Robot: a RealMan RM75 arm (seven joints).
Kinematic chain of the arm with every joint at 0, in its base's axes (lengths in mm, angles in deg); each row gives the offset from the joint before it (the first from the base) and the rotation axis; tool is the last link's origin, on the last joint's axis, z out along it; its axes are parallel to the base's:
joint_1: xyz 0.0 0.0 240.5 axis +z
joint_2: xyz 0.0 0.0 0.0 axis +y
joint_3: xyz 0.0 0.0 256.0 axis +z
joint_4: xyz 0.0 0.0 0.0 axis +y
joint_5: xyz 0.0 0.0 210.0 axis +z
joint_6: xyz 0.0 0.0 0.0 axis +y
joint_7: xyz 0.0 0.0 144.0 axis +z
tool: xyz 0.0 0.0 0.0
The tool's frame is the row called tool.
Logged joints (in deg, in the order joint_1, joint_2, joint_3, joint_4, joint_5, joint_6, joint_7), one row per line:
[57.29 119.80 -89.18 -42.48 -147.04 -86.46 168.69]
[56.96 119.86 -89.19 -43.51 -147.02 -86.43 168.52]
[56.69 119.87 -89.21 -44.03 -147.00 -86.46 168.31]
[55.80 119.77 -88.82 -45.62 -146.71 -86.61 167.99]
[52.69 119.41 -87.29 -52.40 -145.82 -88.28 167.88]
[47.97 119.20 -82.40 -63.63 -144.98 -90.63 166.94]
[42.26 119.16 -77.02 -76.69 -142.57 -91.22 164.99]
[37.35 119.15 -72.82 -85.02 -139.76 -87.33 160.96]
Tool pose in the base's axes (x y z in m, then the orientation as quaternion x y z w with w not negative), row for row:
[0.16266 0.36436 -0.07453 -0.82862 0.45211 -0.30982 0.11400]
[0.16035 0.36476 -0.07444 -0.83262 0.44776 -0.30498 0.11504]
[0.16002 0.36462 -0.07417 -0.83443 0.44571 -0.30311 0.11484]
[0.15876 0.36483 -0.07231 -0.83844 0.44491 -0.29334 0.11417]
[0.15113 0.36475 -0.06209 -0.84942 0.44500 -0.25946 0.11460]
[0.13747 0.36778 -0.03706 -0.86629 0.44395 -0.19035 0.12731]
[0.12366 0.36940 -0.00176 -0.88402 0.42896 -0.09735 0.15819]
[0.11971 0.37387 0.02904 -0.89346 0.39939 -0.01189 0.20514]
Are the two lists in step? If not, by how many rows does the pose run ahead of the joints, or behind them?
They are in step.
